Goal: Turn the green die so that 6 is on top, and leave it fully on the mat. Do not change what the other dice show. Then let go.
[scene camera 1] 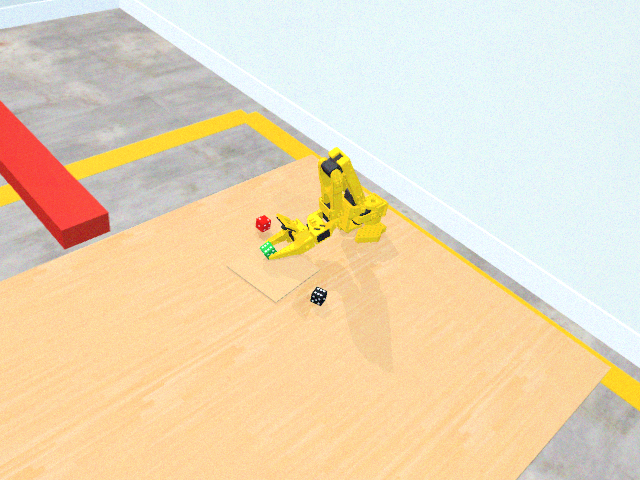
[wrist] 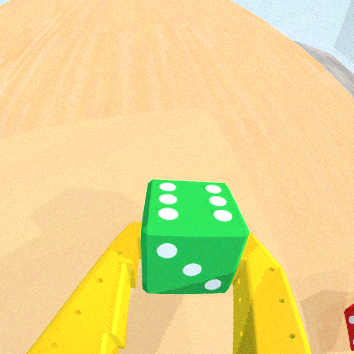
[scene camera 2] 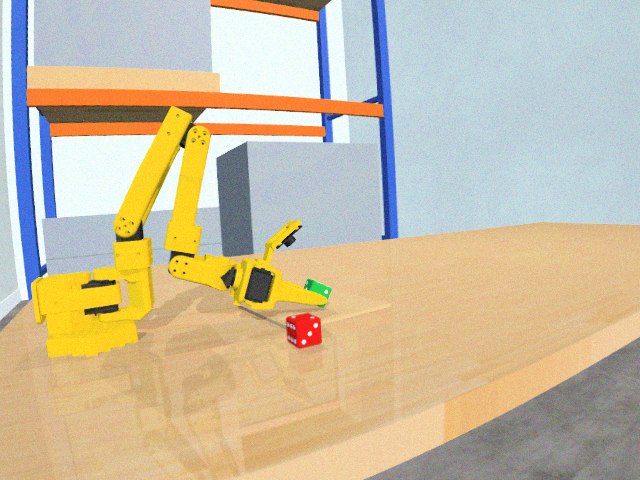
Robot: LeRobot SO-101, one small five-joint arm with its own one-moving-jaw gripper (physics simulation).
In view: a green die [wrist: 192, 235], a wooden mat [scene camera 1: 276, 278] and a red die [scene camera 2: 304, 330].
The wooden mat also shows in the wrist view [wrist: 77, 185] and in scene camera 2 [scene camera 2: 340, 305].
